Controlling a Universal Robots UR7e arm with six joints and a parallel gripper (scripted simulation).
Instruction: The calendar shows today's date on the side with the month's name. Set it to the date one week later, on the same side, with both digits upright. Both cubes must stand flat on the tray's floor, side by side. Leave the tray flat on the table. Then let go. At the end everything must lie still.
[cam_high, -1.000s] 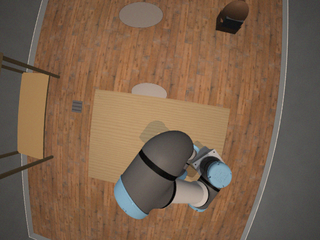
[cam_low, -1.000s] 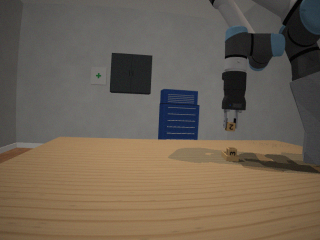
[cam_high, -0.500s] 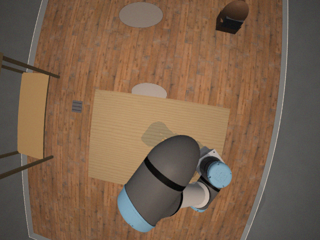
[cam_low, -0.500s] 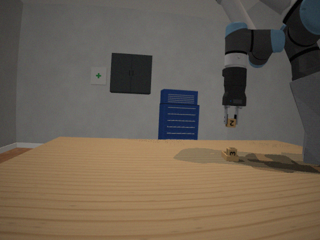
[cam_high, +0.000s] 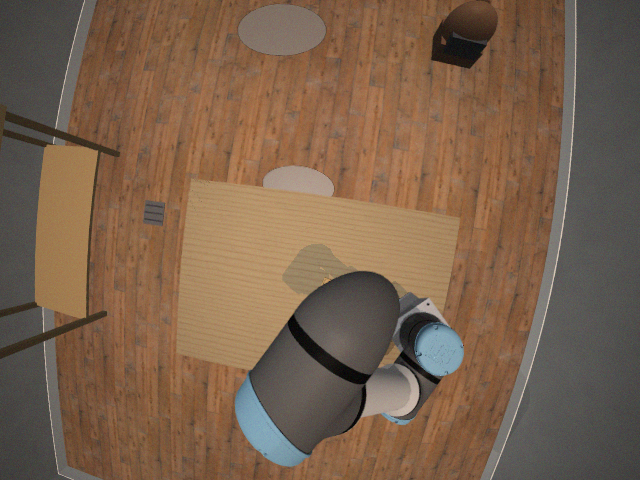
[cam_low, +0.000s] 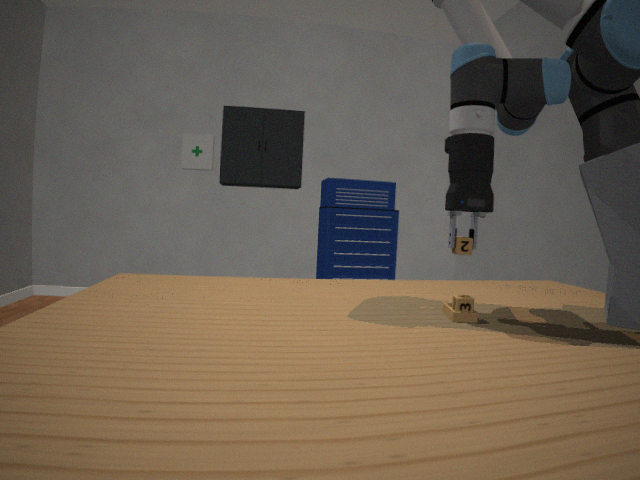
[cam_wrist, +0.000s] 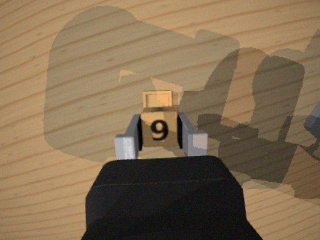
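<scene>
My gripper is now 13 cm above the wooden calendar tray and 1 cm to the right of it. Also, from my hand: wooden date cube: 1 cm below.
</scene>
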